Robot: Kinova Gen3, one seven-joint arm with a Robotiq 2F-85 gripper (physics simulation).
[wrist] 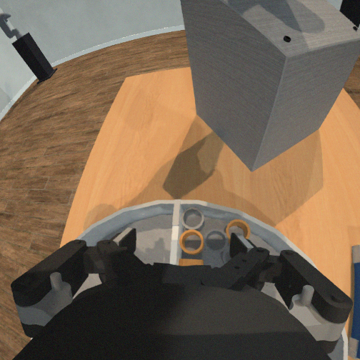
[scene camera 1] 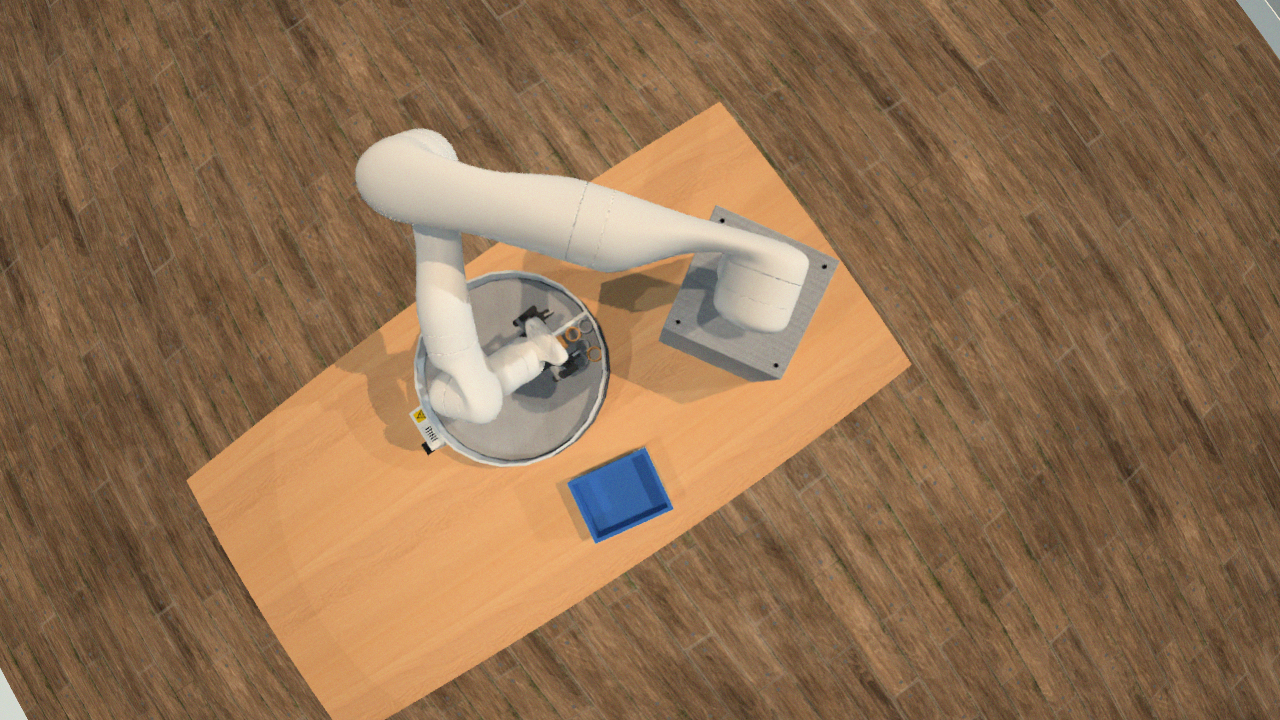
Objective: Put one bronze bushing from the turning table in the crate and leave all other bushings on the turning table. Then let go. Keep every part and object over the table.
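Places are measured from the arm's base along level axes (x ahead, y left, z up), in metres.
Where they show: gripper, between the fingertips: [scene camera 1: 563, 332].
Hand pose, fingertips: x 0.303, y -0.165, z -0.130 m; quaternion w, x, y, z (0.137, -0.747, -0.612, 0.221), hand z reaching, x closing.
After its pixels a point has its place.
My gripper [scene camera 1: 565, 338] @(y -0.165, x 0.303, z -0.130 m) [wrist: 182, 241] is open and empty above the divided turning table [scene camera 1: 501, 438] @(y -0.114, x 0.566, z -0.229 m) [wrist: 150, 231]. One bronze bushing [wrist: 201, 243] stands beside the white divider [wrist: 175, 235], between the fingertips as seen in the wrist view. Another bronze bushing [wrist: 249, 231] is near the right fingertip. A third bronze piece [wrist: 191, 261] is partly hidden by the gripper. A grey bushing [wrist: 183, 219] is near the rim, and another grey bushing [wrist: 216, 231] is between the bronze ones. The blue crate [scene camera 1: 631, 521] @(y 0.217, x 0.490, z -0.252 m) [wrist: 356, 300] stands apart from the turning table.
The grey block [scene camera 1: 698, 335] @(y 0.025, x 0.129, z -0.047 m) [wrist: 235, 85] under the arm's base stands beyond the turning table's rim. A small labelled box [scene camera 1: 427, 429] @(y -0.245, x 0.676, z -0.224 m) is attached at the turning table's far-left side. The wooden table [scene camera 1: 358, 555] @(y -0.165, x 1.051, z -0.282 m) [wrist: 135, 150] carries them all.
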